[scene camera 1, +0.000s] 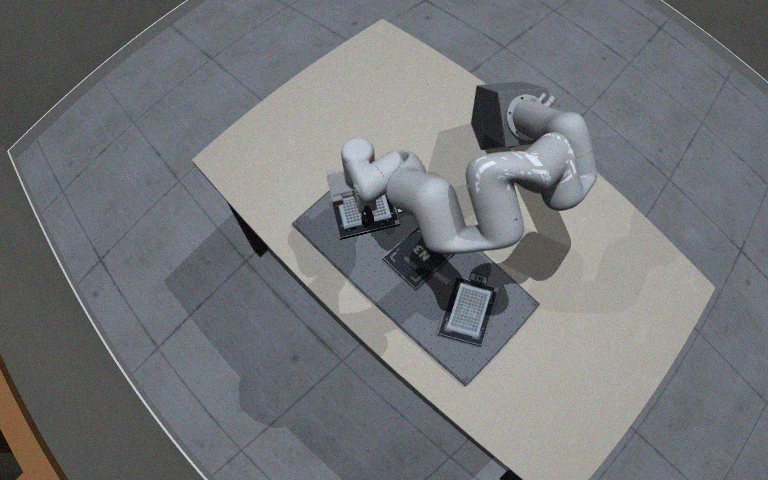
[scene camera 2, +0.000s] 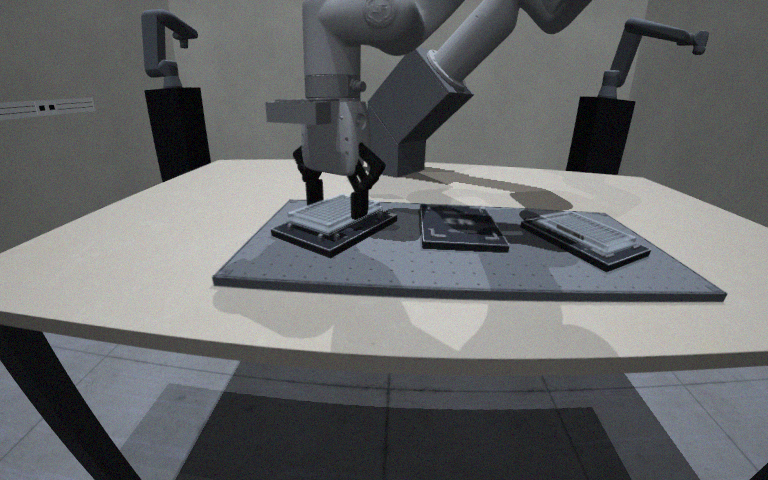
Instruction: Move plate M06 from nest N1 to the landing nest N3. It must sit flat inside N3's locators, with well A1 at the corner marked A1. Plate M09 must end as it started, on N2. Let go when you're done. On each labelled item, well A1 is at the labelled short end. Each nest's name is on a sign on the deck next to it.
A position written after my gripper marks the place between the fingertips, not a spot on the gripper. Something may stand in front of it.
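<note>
Visible to me in scene camera 2: my gripper (scene camera 2: pixel 336 210); a nest N1 (scene camera 2: pixel 305 234).
</note>
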